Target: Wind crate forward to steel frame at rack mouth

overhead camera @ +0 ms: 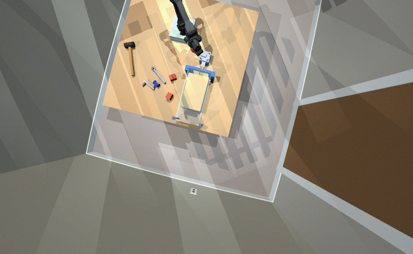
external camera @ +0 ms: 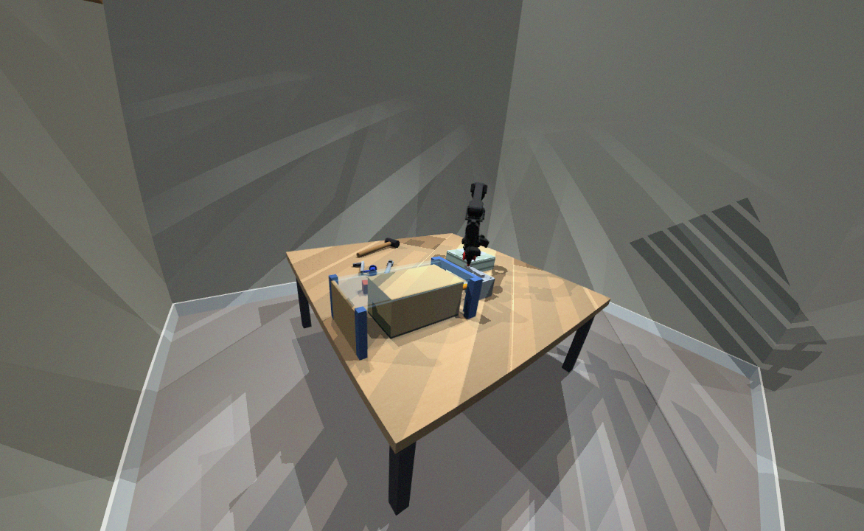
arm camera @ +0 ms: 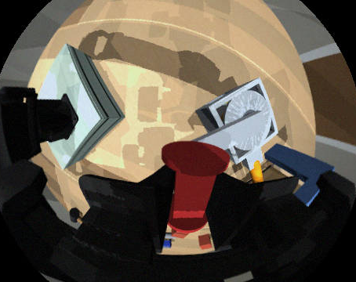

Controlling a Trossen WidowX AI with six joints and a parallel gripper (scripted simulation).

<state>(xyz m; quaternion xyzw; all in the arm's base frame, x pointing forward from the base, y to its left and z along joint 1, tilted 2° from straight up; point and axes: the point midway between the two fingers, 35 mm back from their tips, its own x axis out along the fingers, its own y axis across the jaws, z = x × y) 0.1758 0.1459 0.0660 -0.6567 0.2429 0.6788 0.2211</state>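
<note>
My gripper tip is now 10 mm short of the winch handle, 40 mm to the right of it and 10 mm above it. Also, from my gripper tip: orange strap 80 mm ahead, 100 mm to the left, 50 mm below; then red knob 20 mm above; then grey winch 90 mm to the left, 80 mm below.
</note>
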